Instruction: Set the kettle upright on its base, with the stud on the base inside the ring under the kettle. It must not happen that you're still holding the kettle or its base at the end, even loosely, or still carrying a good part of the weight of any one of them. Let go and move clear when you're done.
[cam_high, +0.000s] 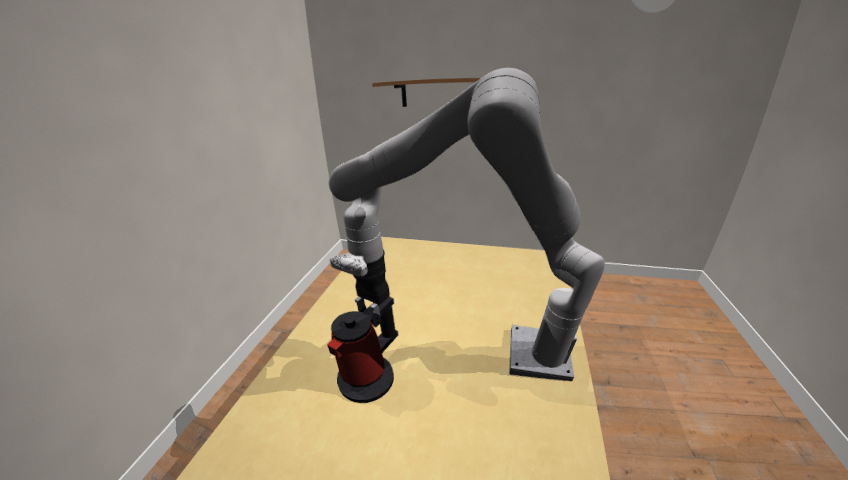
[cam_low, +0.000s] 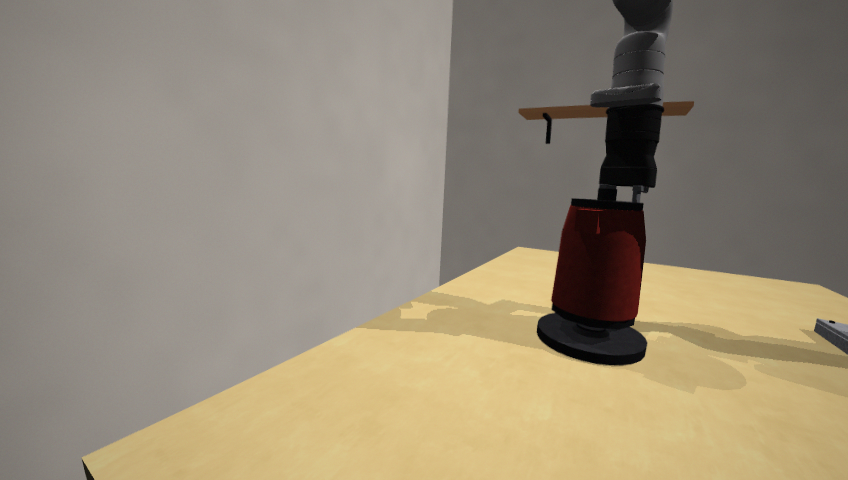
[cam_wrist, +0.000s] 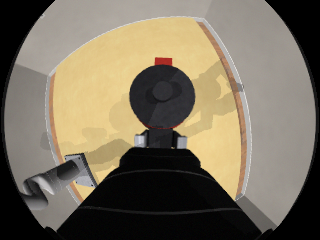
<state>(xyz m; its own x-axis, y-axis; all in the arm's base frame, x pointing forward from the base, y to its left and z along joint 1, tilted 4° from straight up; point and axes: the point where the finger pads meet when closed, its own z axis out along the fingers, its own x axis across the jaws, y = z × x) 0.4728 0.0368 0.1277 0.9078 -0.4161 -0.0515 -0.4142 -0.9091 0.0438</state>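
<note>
Right now the red kettle is 5 cm below my hand, 3 cm to the left of it and 1 cm ahead of it. Round my hand: round black base 17 cm below, 6 cm to the left, 2 cm ahead.
</note>
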